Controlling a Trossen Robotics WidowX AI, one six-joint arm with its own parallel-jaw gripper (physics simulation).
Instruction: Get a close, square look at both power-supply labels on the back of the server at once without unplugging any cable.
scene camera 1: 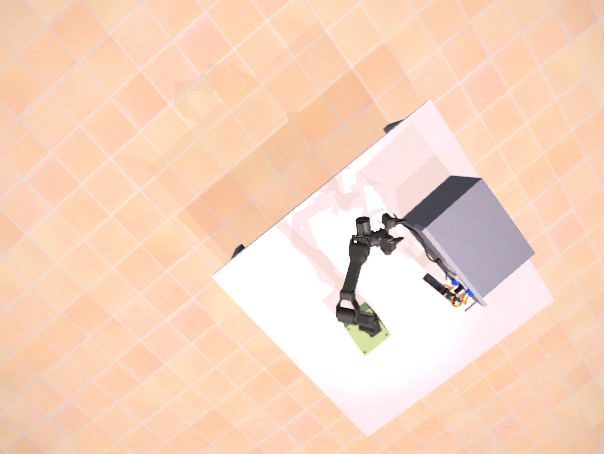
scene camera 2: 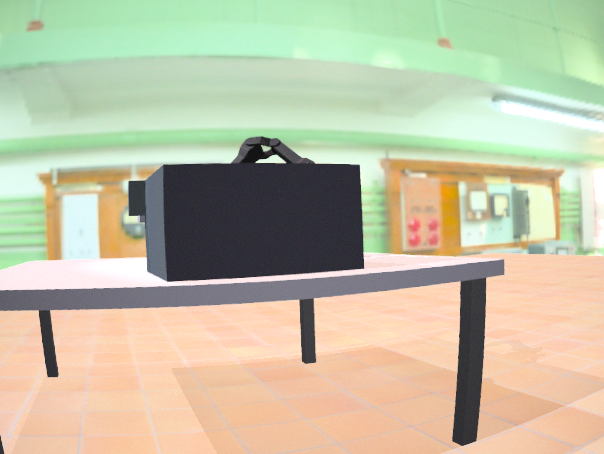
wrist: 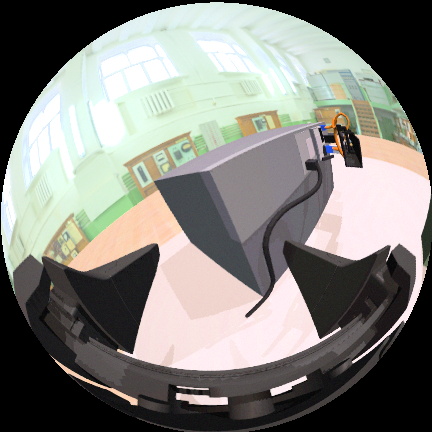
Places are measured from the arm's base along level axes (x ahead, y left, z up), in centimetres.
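Where they show: gripper, fingertip midpoint: (scene camera 1: 404, 229) (wrist: 223, 249); arm's base at its link origin: (scene camera 1: 373, 328).
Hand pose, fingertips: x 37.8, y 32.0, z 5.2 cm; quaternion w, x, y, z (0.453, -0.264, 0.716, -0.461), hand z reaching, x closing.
Observation:
Things, the pixels of their top centre, and the offset from my fingertips. "pt": a spot on its surface instead.
- pale panel at a spot on its surface: (wrist: 303, 145) pt dz +1.0, dx +5.5, dy -23.9 cm
- black plug at its top centre: (wrist: 310, 160) dz -1.8, dx +4.5, dy -23.5 cm
- black slotted part at a spot on its surface: (wrist: 352, 150) (scene camera 1: 437, 288) pt dz -1.8, dx -3.5, dy -33.6 cm
The grey server (scene camera 1: 480, 230) (scene camera 2: 260, 220) (wrist: 240, 185) stands on the table. In the wrist view its back is turned sharply away and seen at a steep slant. A pale panel (wrist: 303, 145) is at the far end of the back; I cannot make out either power-supply label as readable. A black plug (wrist: 312, 164) sits by that panel, and its black cable (wrist: 267, 240) hangs down to the table. My gripper (scene camera 1: 401, 230) (wrist: 223, 249) is open and empty near one end of the server's back. The gripper is hidden behind the server in scene camera 2.
Blue plugs, orange cables (wrist: 342, 116) and a black slotted part (scene camera 1: 434, 283) (wrist: 352, 150) stick out behind the server's far end. The arm stands on a green plate (scene camera 1: 367, 346) on the white table (scene camera 1: 400, 380) (scene camera 2: 75, 299). In scene camera 1 a finger overlaps the loose cable end.

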